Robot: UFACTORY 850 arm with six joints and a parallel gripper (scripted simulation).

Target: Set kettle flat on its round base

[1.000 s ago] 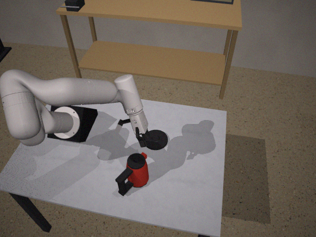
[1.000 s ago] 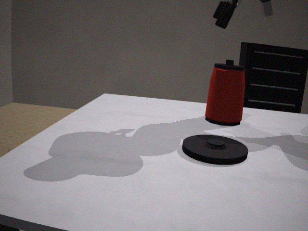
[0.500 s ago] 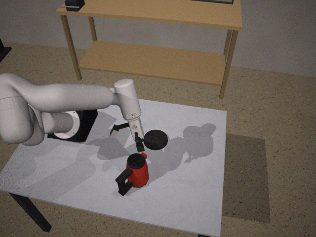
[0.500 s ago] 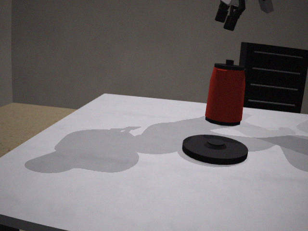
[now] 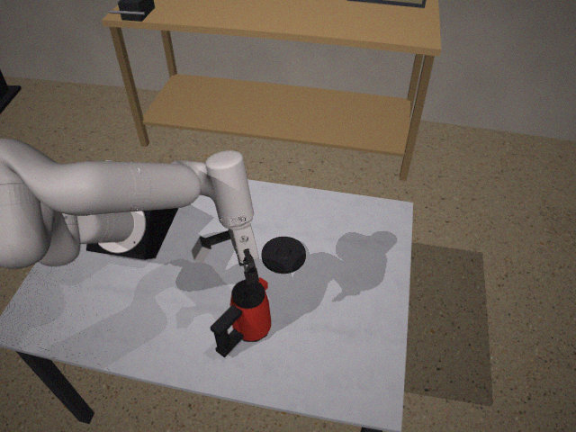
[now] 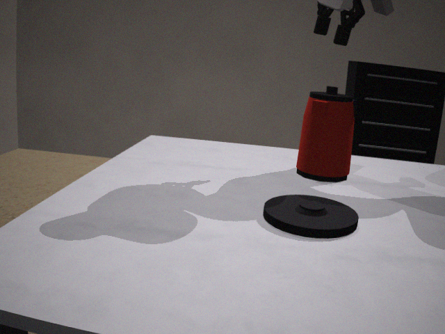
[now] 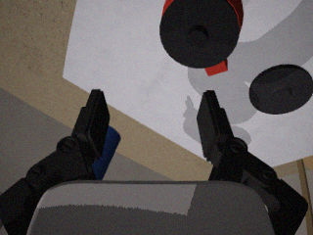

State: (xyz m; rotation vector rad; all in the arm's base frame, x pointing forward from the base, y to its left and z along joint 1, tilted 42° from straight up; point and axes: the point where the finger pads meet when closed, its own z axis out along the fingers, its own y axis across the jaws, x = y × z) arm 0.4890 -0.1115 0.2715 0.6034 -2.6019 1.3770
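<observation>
Now: hand 3 cm past the red kettle, 2 cm to the left of it and 21 cm above it. Also, from my hand: round black base (6 cm ahead, 29 cm to the left, 29 cm below).
</observation>
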